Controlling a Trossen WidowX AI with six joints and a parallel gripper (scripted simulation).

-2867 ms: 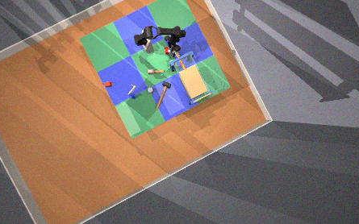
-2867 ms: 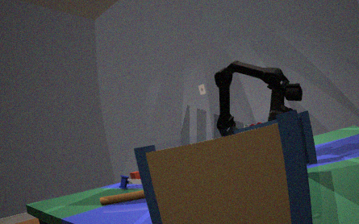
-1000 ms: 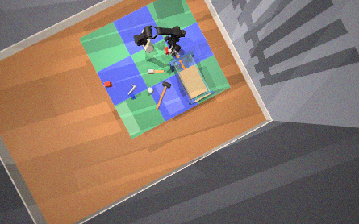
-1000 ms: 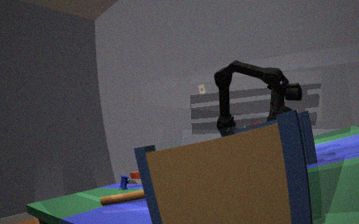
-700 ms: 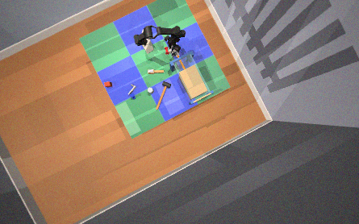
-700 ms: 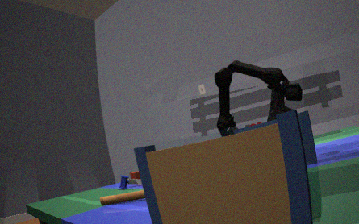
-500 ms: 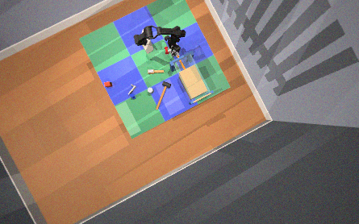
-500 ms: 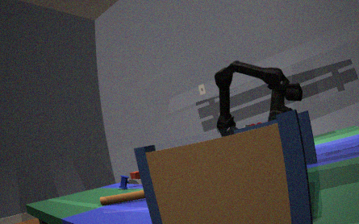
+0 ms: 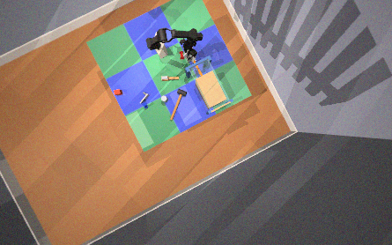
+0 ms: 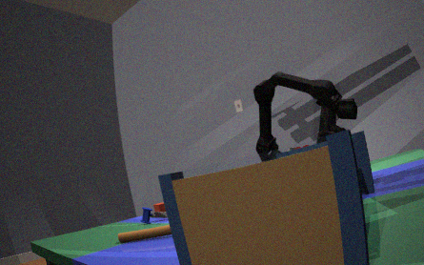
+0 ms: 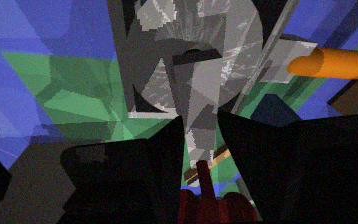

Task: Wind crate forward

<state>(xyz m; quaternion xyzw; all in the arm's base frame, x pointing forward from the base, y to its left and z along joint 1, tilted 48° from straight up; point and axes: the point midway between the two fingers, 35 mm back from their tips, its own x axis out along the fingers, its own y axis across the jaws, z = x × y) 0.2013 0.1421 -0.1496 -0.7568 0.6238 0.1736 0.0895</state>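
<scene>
The red grip is 1 cm ahead of my gripper tip, 6 cm to the right of it and 4 cm above it. From my gripper tip the other things lie so: blue-framed guard cubby: 39 cm ahead, 2 cm to the left, 1 cm below; winch: 3 cm behind, 4 cm to the left, 6 cm below; blue piece: 18 cm ahead, 63 cm to the right, 6 cm below.
</scene>
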